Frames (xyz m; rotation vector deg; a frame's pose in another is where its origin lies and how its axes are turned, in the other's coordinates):
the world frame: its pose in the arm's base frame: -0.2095 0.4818 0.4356 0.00 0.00 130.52
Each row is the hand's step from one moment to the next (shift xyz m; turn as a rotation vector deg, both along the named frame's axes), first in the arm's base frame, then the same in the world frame.
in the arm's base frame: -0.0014 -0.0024 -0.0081 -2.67 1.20 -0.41
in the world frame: -0.0009 0.0026 -0.0081 2.65 1.25 -0.41
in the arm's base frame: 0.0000 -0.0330 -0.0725 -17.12 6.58 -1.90
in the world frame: -0.0251 0.0214 -0.0725 16.13 8.74 -1.90
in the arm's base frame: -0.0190 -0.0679 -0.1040 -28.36 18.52 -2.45
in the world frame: -0.0393 0.0586 -0.1040 32.50 9.53 -2.45
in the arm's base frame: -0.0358 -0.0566 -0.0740 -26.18 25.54 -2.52
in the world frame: -0.0198 0.0640 -0.0740 36.42 3.31 -2.52
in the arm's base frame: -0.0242 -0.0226 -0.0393 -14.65 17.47 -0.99
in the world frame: -0.0015 0.0331 -0.0393 22.80 -0.21 -0.99
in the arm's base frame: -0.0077 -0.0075 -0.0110 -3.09 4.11 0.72
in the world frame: -0.0007 0.0107 -0.0110 5.13 -0.32 0.72
